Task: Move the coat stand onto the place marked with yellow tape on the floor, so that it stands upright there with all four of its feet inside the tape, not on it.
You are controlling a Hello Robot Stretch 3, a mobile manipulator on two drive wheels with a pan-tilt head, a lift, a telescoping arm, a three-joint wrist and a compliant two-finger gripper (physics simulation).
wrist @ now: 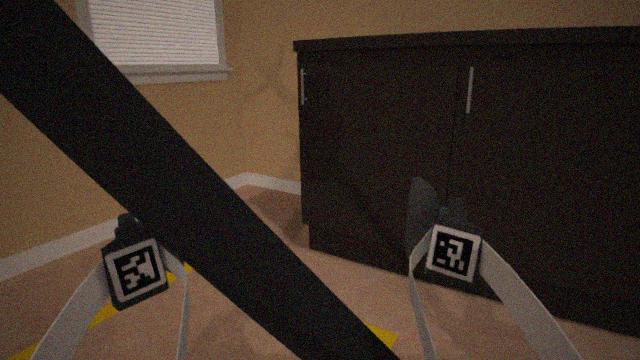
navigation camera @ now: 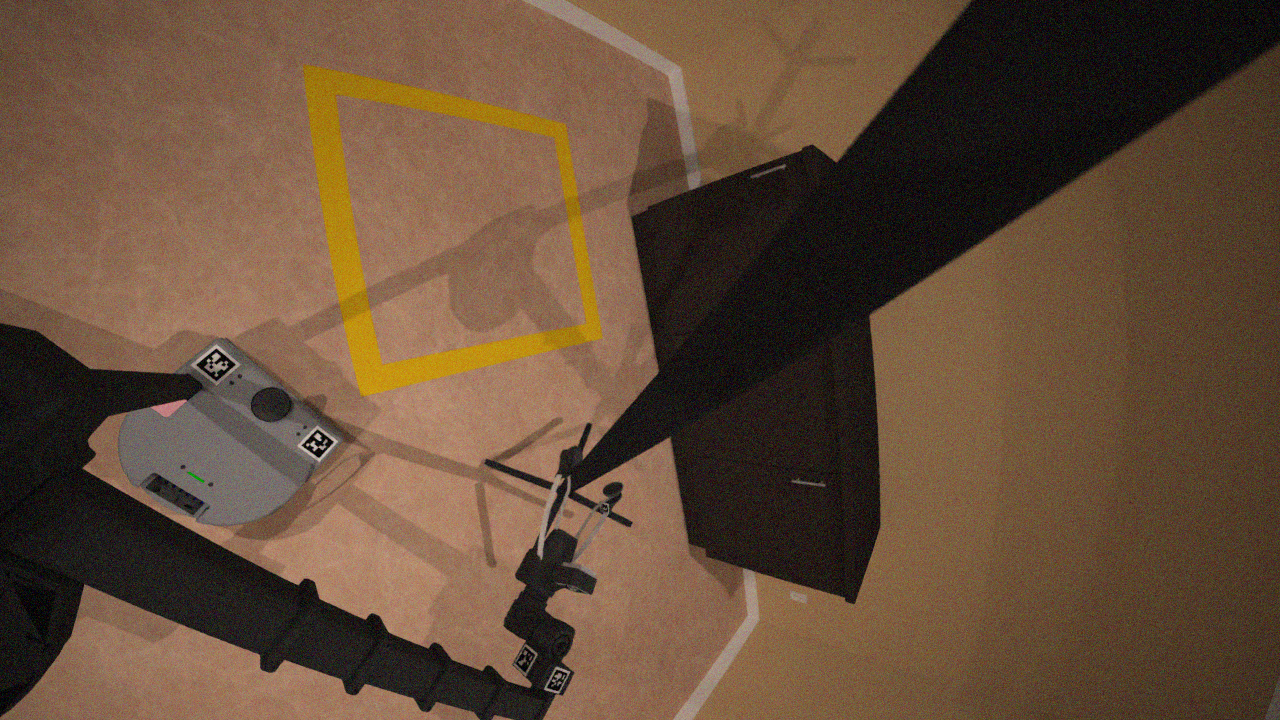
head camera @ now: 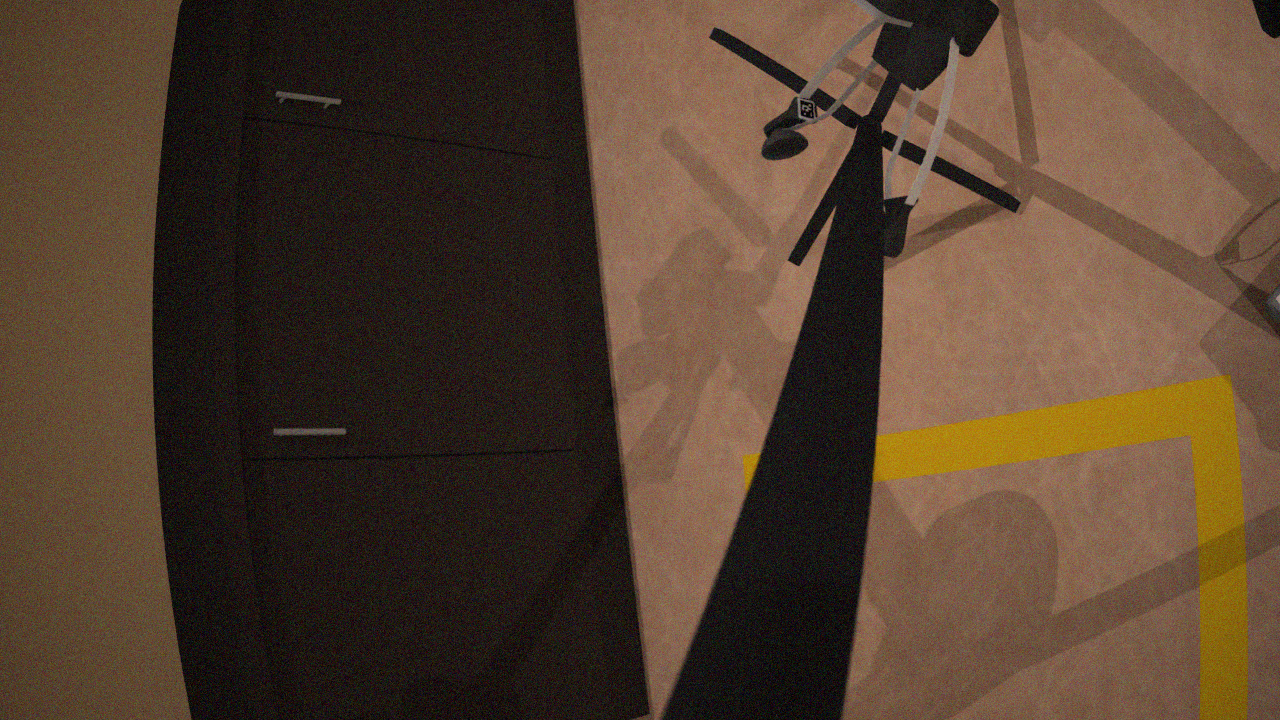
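Where they show: gripper, between the fingertips: [wrist: 296, 211] [head camera: 816, 207]; robot's base, origin of its link: [navigation camera: 270, 402].
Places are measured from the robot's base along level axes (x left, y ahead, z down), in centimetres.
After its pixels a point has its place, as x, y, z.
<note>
The black coat stand [head camera: 832, 402] @[-12.6, 14.3, -108.8] [navigation camera: 769, 317] @[-2.6, 12.5, -120.2] [wrist: 200, 215] @[-37.8, 19.1, -74.9] has its pole leaning steeply across all three views. Its crossed feet are beside my gripper in the head and navigation views, outside the tape. Their shadows lie apart from them; floor contact cannot be told. The top of the stand is out of view. The yellow tape square [head camera: 1219, 537] @[1.8, 31.3, -0.1] [navigation camera: 344, 223] @[22.9, 46.4, -0.1] [wrist: 384, 334] @[-63.1, 95.3, -0.1] lies on the floor, partly behind the pole in the head view. My gripper [head camera: 839, 183] @[-40.8, 24.9, -72.6] [navigation camera: 591, 475] @[-40.8, 24.9, -72.6] [wrist: 296, 211] @[-40.8, 24.9, -72.6] is open, its fingers wide apart, with the pole slanting between them, nearer the left finger in the wrist view.
A dark cabinet [head camera: 429, 313] @[-108.0, 102.1, -46.9] [navigation camera: 769, 465] [wrist: 370, 150] @[-62.6, 130.9, -51.7] stands against the tan wall, close to the pole and gripper. My grey base [navigation camera: 237, 497] @[-8.5, -18.1, -16.0] is at left in the navigation view, near a tape corner. A window [wrist: 155, 32] @[41.4, 203.3, -102.1] shows at upper left in the wrist view.
</note>
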